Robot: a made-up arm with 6 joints. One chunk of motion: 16 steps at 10 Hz.
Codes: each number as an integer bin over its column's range. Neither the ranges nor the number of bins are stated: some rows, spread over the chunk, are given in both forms.
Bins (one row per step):
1: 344 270 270 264 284 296
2: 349 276 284 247 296 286
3: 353 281 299 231 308 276
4: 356 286 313 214 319 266
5: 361 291 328 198 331 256
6: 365 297 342 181 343 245
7: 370 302 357 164 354 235
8: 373 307 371 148 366 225
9: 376 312 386 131 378 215
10: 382 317 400 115 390 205
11: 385 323 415 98 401 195
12: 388 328 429 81 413 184
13: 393 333 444 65 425 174
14: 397 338 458 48 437 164
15: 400 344 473 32 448 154
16: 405 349 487 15 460 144
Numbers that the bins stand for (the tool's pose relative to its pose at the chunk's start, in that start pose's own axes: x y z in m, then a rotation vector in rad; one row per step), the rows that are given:
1: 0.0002 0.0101 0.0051 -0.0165 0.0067 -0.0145
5: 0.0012 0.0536 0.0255 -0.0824 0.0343 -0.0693
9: 0.0021 0.0972 0.0460 -0.1493 0.0619 -0.1255
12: 0.0028 0.1304 0.0611 -0.1992 0.0825 -0.1679
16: 0.0038 0.1740 0.0815 -0.2650 0.1101 -0.2227
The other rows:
2: 0.0005 0.0225 0.0100 -0.0335 0.0138 -0.0282
3: 0.0007 0.0329 0.0153 -0.0495 0.0208 -0.0419
4: 0.0009 0.0433 0.0203 -0.0664 0.0273 -0.0556
6: 0.0014 0.0661 0.0305 -0.0994 0.0414 -0.0844
7: 0.0017 0.0765 0.0358 -0.1163 0.0478 -0.0981
8: 0.0019 0.0868 0.0407 -0.1323 0.0549 -0.1118
10: 0.0024 0.1076 0.0509 -0.1652 0.0690 -0.1392
11: 0.0026 0.1200 0.0562 -0.1822 0.0754 -0.1529
13: 0.0031 0.1408 0.0664 -0.2151 0.0895 -0.1816
14: 0.0033 0.1511 0.0713 -0.2321 0.0966 -0.1953
15: 0.0035 0.1636 0.0766 -0.2481 0.1030 -0.2090

